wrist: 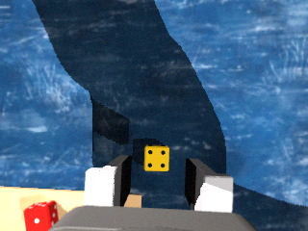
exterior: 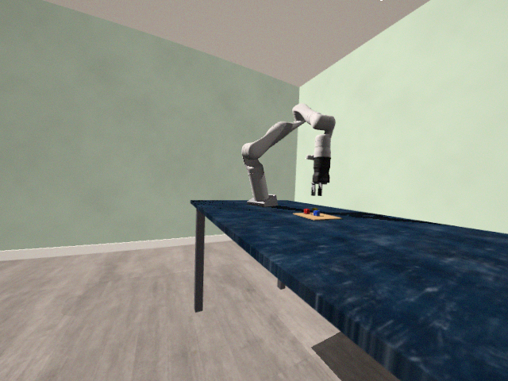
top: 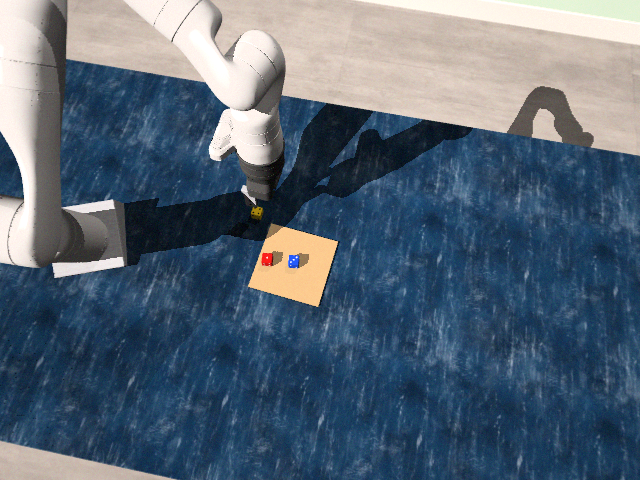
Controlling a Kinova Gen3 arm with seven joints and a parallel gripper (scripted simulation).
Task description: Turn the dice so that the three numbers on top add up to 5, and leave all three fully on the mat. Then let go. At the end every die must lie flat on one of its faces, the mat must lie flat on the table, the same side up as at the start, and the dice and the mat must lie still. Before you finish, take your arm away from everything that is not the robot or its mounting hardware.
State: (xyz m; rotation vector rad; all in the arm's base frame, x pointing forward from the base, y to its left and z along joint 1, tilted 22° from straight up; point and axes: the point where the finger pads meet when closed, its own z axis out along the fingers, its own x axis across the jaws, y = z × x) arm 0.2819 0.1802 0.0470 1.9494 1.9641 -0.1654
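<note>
The yellow die is 90 mm below my hand. The rest, counted from my hand: red die: 50 mm ahead, 90 mm to the right, 80 mm below; then blue die: 100 mm ahead, 90 mm to the right, 80 mm below; then tan mat: 100 mm ahead, 90 mm to the right, 100 mm below.
</note>
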